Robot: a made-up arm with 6 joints.
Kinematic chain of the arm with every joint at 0, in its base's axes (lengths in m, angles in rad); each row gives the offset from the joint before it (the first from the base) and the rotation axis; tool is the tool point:
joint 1: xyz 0 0 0.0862 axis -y
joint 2: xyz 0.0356 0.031 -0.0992 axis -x
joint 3: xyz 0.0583 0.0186 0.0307 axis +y
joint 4: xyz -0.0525 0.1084 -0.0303 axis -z
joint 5: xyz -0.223 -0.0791 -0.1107 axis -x
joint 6: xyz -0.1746 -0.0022 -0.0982 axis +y
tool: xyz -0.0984 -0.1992 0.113
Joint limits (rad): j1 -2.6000..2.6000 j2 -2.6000..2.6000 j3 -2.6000..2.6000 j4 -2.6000..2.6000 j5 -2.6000..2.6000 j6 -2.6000..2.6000
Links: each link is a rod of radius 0.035 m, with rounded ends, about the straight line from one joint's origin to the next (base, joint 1, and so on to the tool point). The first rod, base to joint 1, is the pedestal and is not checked.
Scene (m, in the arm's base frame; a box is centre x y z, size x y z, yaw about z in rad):
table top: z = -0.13
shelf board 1: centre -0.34 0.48 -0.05 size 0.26 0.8 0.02 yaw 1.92
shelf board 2: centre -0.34 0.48 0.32 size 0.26 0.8 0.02 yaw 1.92
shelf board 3: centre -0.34 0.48 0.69 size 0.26 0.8 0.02 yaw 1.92
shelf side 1: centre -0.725 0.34 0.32 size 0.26 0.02 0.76 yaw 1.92
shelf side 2: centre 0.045 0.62 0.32 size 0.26 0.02 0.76 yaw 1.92
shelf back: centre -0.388 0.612 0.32 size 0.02 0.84 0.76 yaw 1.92
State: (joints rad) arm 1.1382 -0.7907 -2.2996 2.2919 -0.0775 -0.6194
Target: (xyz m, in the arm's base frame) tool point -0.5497 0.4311 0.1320
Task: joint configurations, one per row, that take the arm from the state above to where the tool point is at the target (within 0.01 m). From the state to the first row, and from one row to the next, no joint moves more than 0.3 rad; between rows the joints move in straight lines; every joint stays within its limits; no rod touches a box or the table.
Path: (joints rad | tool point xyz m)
1: 0.9703 -0.8318 -2.2998 2.4460 0.0161 -0.4152 | -0.4305 0.2871 0.5079
2: 0.8024 -0.8729 -2.2999 2.6000 0.1098 -0.2110 | -0.3991 0.2090 0.5061
3: 0.9501 -0.9372 -2.3458 2.6000 0.3241 -0.0149 | -0.4531 0.1955 0.3782
4: 1.0977 -1.0016 -2.3917 2.6000 0.5384 0.1813 | -0.4675 0.1743 0.2491
5: 1.2454 -1.0659 -2.4376 2.6000 0.7528 0.3774 | -0.4464 0.1474 0.1320
6: 1.3431 -0.9507 -2.4524 2.5559 0.5624 0.1215 | -0.4872 0.2282 0.1300
7: 1.4408 -0.8354 -2.4671 2.5119 0.3721 -0.1345 | -0.5170 0.3066 0.1310
8: 1.5385 -0.7202 -2.4819 2.4678 0.1817 -0.3904 | -0.5372 0.3758 0.1330
9: 1.6362 -0.6050 -2.4966 2.4238 -0.0086 -0.6464 | -0.5497 0.4311 0.1320

